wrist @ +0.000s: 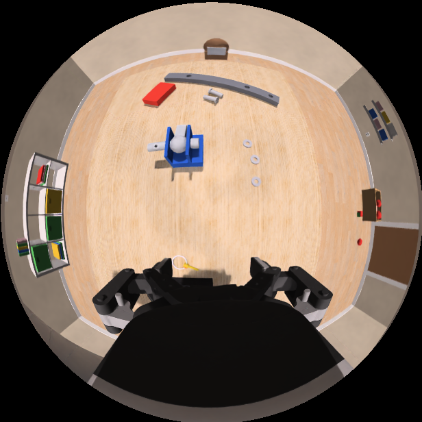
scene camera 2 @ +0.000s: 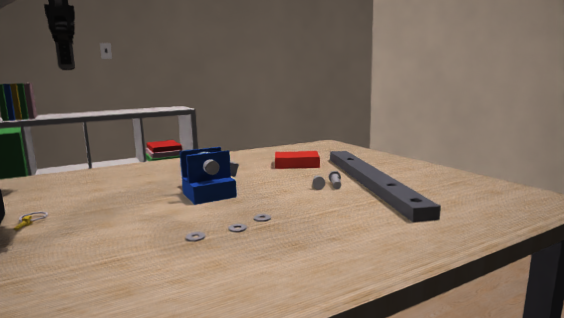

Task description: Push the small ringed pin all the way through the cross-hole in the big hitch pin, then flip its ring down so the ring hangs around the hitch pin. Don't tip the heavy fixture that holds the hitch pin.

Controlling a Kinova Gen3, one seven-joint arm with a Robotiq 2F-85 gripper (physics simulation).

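Frame: origin at the arm's base, x ahead, y left, z up, level; metres.
Seen in the pictures: gripper, between the fingertips: (scene camera 2: 67, 69).
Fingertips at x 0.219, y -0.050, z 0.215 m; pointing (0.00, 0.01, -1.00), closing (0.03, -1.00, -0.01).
Pixels of each thing's middle, then the offset from my fingertips to it. "*": a spot on its surface instead.
- small ringed pin, middle of its body: (scene camera 2: 28, 220) dx -0.098, dy +0.071, dz -0.258 m
- blue fixture, middle of its body: (scene camera 2: 209, 170) dx +0.247, dy +0.101, dz -0.218 m
- big grey hitch pin, a spot on its surface: (scene camera 2: 211, 167) * dx +0.233, dy +0.036, dz -0.197 m
- red block, middle of its body: (scene camera 2: 296, 159) dx +0.530, dy +0.218, dz -0.250 m
- long dark bar with holes, middle of its body: (scene camera 2: 370, 176) dx +0.592, dy -0.024, dz -0.253 m
The small ringed pin (scene camera 2: 23, 223) (wrist: 190, 267) has a yellow shank and a thin pale ring, and lies on the table away from the fixture. The blue fixture (scene camera 2: 209, 191) (wrist: 197, 160) stands upright. The big grey hitch pin (scene camera 2: 211, 167) (wrist: 161, 146) passes through its two upright plates. Its end with the dark cross-hole sticks out at the left in the wrist view, with no ringed pin in it. My gripper (scene camera 2: 66, 67) (wrist: 211, 266) is open and empty, high above the table. In the wrist view, the ringed pin shows between the fingertips, nearer the left one, well below them.
Three washers (scene camera 2: 237, 228) (wrist: 255, 159) lie near the fixture. Two grey bolts (scene camera 2: 335, 179) (wrist: 211, 99), a red block (scene camera 2: 297, 160) (wrist: 159, 94) and a long dark bar with holes (scene camera 2: 372, 180) (wrist: 225, 85) lie beyond it. A black block (wrist: 197, 282) shows behind the ringed pin, partly hidden.
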